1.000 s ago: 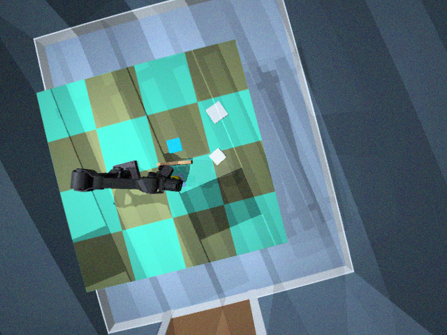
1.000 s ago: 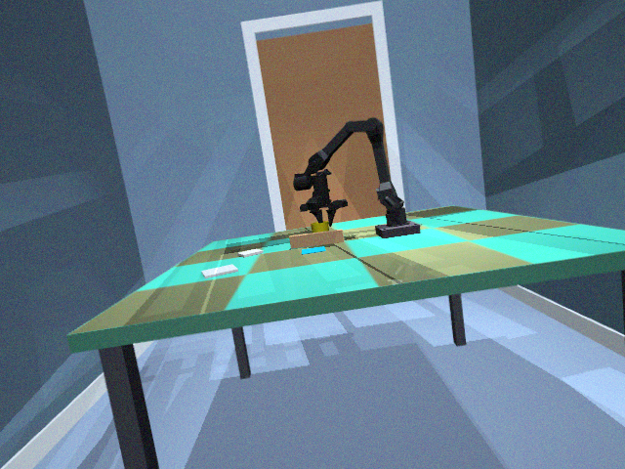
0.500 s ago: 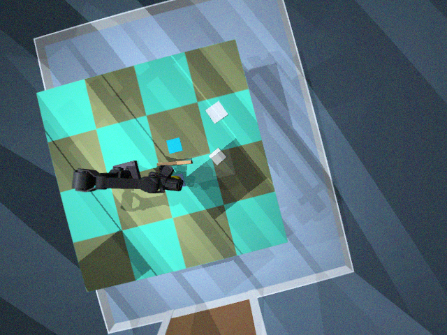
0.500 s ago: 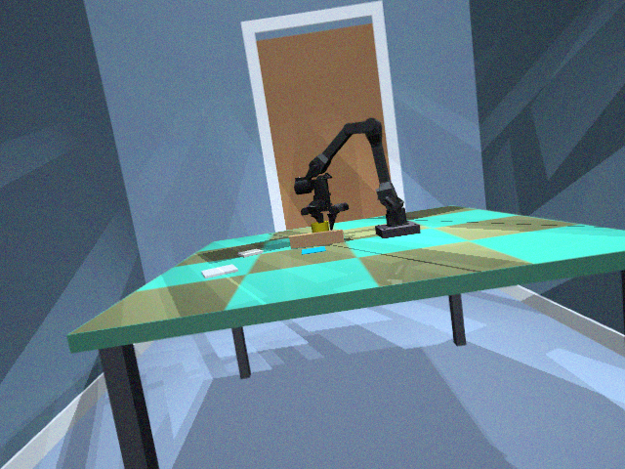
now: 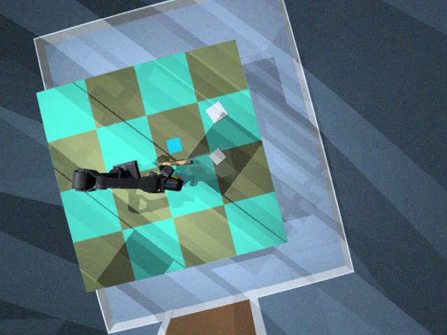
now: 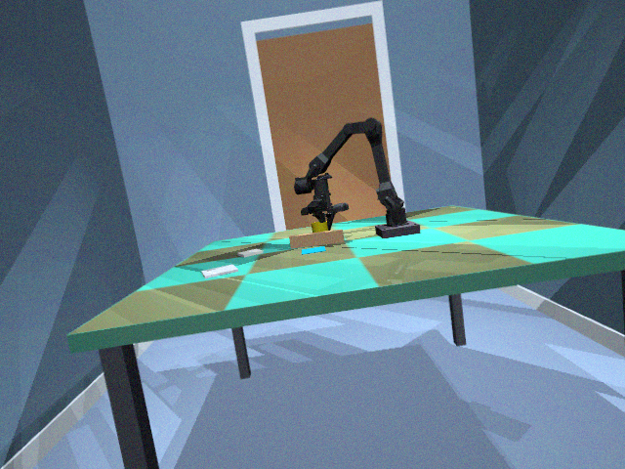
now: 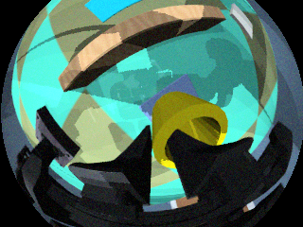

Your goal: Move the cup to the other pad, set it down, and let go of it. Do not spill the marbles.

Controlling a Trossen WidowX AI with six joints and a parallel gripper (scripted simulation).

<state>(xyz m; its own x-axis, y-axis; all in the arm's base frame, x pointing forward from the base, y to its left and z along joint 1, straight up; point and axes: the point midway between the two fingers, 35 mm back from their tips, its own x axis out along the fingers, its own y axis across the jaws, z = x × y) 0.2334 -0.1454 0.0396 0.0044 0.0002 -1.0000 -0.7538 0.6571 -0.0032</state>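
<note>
Now: the lilac pad 5 cm below my gripper tip, 3 cm ahead of it and 2 cm to the right of it. Round my gripper tip: low wooden wall (8 cm to the left, 6 cm ahead, 2 cm below); then yellow cup (2 cm to the right, 2 cm ahead).
</note>
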